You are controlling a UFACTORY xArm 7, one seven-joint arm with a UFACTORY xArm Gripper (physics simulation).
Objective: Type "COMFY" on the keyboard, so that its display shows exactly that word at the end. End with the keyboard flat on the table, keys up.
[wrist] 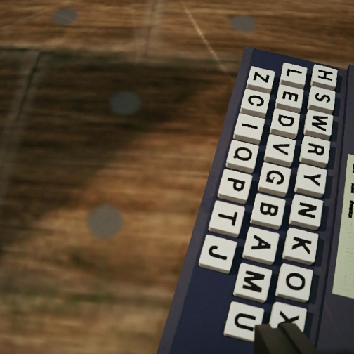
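The dark blue keyboard [197, 305] lies keys up on the table in the wrist view, its rows running from top to lower right. White keys carry dark letters: C [254, 103] near the top of the left row, M [252, 282] low in the middle row, O [295, 283] and Y [311, 179] in the right row. No F key shows. The pale display [345, 265] is cut by the right edge; parts of dark marks show, unreadable. My gripper [282, 327] is shut and empty, its tips over the X key [288, 316], beside the U key [243, 321]; contact cannot be told.
The brown wooden table [60, 140] extends left of and beyond the keyboard, with several round grey spots on it. The keyboard's raised dark housing runs along the right edge of the view. The keyboard's near end is out of view at the bottom.
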